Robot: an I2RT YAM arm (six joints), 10 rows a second.
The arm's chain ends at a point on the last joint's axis. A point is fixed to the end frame.
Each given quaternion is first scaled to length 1.
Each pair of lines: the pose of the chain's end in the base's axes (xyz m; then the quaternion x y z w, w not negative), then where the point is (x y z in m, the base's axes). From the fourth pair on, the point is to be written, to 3 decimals.
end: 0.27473 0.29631 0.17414 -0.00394 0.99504 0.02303 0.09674
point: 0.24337 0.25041 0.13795
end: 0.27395 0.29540 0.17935 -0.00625 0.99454 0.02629 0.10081
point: 0.24312 0.24956 0.14263
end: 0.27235 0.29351 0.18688 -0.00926 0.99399 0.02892 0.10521
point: 0.24214 0.24765 0.14967
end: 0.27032 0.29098 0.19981 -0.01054 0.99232 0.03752 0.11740
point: 0.241 0.246 0.161
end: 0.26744 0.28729 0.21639 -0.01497 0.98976 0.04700 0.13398
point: 0.240 0.242 0.176
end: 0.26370 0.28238 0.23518 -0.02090 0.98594 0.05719 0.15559
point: 0.239 0.238 0.193
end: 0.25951 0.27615 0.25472 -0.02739 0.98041 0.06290 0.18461
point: 0.238 0.232 0.210
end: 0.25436 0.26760 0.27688 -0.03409 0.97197 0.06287 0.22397
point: 0.237 0.223 0.231
